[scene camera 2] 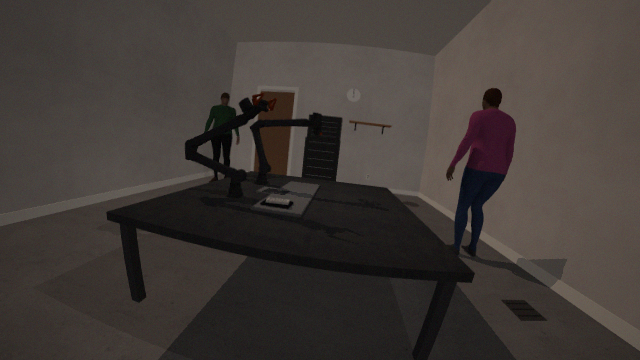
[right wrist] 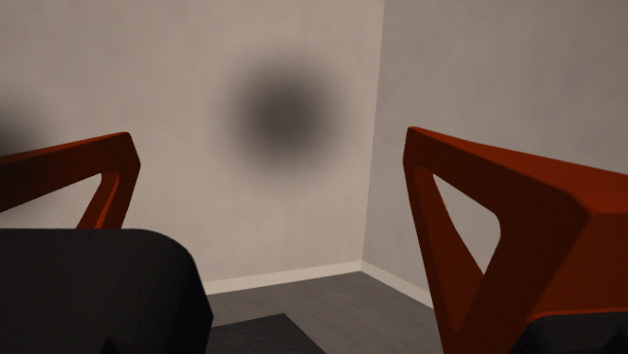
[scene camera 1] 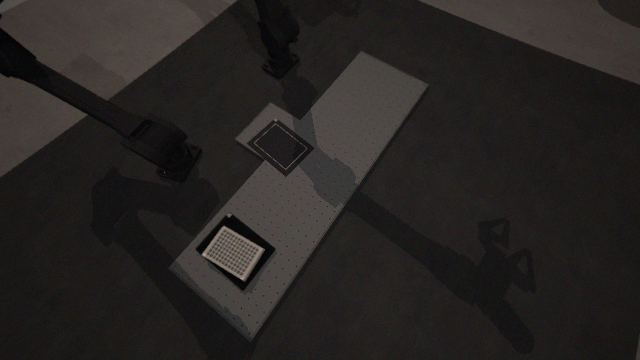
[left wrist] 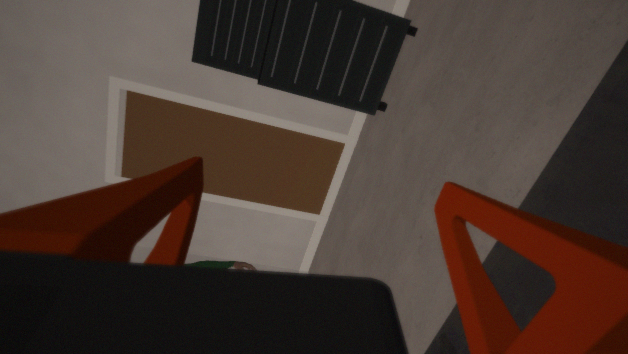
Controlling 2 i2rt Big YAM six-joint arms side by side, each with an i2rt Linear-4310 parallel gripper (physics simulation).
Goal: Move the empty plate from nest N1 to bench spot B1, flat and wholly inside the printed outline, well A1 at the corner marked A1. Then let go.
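Places are measured from the left arm's base along level axes (x right, y ahead, z up), in centimetres.
Pixels of known places: left gripper, fingertip midpoint: [scene camera 2: 319,128] [left wrist: 326,183]; right gripper, fingertip midpoint: [scene camera 2: 270,96] [right wrist: 268,145]; left arm's base, origin of the base link: [scene camera 2: 261,183] [scene camera 1: 281,64]; right arm's base, origin of the base link: [scene camera 2: 235,195] [scene camera 1: 181,162].
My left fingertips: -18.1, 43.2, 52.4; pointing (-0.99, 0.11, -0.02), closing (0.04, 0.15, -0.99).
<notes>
Ahead of a thing's pixels: the offset from my left fingertips to its middle, as dx, dy, dz. "*": to the spot under its first point. Level surfaces: height alone.
The pale plate {+76.4, -9.6, -48.9} [scene camera 1: 233,253] [scene camera 2: 278,201] with a grid of wells lies on a black nest {* +73.2, -2.8, -50.0} [scene camera 1: 263,258], its edges slightly askew to the nest's. A small white mark {+70.2, -17.7, -50.0} [scene camera 1: 229,215] is at the nest's top corner. The thin white printed outline {* +49.8, -20.8, -50.8} [scene camera 1: 270,156] on a dark pad holds no plate; a small white mark {+38.6, -28.2, -51.0} [scene camera 1: 275,120] is at the pad's top corner. Labels are not readable. My left gripper [scene camera 2: 320,134] [left wrist: 326,183] is open and empty, high above the table. My right gripper [scene camera 2: 266,98] [right wrist: 268,145] is open and empty, also high up. Neither wrist view shows the plate.
A long grey perforated board {dz -51.1} [scene camera 1: 370,95] bears the nest and part of the pad. The arm bases stand along its upper-left side in scene camera 1. Arm shadows cross the board and the dark table {dz -52.4} [scene camera 2: 350,245]. Two people [scene camera 2: 223,120] [scene camera 2: 491,142] stand beyond the table.
</notes>
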